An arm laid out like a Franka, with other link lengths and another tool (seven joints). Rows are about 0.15 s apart.
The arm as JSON. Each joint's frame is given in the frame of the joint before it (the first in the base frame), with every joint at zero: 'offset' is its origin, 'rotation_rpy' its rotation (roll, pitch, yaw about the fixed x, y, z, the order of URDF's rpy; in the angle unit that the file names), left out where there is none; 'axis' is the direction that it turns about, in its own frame. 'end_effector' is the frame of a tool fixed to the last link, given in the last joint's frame.
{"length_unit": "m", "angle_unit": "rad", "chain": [
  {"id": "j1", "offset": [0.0, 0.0, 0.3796], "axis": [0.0, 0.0, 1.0]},
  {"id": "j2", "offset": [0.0, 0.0, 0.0], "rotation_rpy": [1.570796, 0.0, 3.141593], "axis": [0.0, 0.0, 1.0]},
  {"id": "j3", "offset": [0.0, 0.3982, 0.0], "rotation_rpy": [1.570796, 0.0, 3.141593], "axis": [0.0, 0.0, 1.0]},
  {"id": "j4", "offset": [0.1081, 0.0, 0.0], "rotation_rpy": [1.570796, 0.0, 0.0], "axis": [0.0, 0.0, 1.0]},
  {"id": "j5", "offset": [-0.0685, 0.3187, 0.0], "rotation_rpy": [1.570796, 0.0, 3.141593], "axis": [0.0, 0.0, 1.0]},
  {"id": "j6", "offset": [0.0, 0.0, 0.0], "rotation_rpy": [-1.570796, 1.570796, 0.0], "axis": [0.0, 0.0, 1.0]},
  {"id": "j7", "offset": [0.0, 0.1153, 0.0], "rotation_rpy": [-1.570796, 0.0, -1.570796], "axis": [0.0, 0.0, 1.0]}
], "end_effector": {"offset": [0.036, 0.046, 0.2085], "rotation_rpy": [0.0, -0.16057, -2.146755]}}
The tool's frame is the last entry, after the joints.
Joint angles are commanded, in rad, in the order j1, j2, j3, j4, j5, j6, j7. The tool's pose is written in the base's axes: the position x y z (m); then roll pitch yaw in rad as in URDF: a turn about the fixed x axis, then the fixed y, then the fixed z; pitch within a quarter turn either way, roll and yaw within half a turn. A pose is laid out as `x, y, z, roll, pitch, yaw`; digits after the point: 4 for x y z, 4 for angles.
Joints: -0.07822 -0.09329 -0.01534 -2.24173 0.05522 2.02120 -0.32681
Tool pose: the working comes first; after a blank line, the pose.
Where each joint sits with the arm in this pose, in the base's axes (m; each line is computed from the numbers above, not from the rounded line before):
j1: 0.0000 0.0000 0.3796
j2: 0.0000 0.0000 0.3796
j3: -0.0370 0.0029 0.7761
j4: 0.0702 -0.0072 0.7861
j5: 0.3733 -0.0354 0.6695
j6: 0.3733 -0.0354 0.6695
j7: 0.4868 -0.0488 0.6548
the tool: 0.4174 0.0016 0.4560

0.4174, 0.0016, 0.4560, 3.0982, 0.2904, -0.7984
